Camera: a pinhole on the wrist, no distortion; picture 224 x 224 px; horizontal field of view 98.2 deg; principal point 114.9 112.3 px. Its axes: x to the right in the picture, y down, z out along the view. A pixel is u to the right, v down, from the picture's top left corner.
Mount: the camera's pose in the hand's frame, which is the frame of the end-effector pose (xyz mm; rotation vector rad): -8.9 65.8 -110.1 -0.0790 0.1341 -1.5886
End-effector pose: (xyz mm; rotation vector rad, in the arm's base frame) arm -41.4 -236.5 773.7 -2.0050 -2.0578 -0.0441
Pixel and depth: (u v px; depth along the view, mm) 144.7 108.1 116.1
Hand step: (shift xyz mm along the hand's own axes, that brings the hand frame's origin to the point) 0.9 26.0 4.4
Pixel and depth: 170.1 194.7 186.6
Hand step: 170.8 -49.9 49.7
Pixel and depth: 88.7 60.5 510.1
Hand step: -206.9 189.9 436.5
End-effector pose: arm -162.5 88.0 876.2 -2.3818 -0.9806 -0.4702
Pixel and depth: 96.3 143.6 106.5
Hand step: 39.9 81.7 -8.6
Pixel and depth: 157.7 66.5 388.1
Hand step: -142.1 -116.0 293.3
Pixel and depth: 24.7 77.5 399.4
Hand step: -88.6 424.9 317.2
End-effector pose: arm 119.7 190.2 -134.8 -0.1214 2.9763 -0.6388
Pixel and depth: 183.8 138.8 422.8
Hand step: 155.5 -251.6 282.9
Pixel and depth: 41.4 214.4 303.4
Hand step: 353.5 278.7 154.9
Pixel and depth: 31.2 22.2 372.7
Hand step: -294.3 379.9 316.5
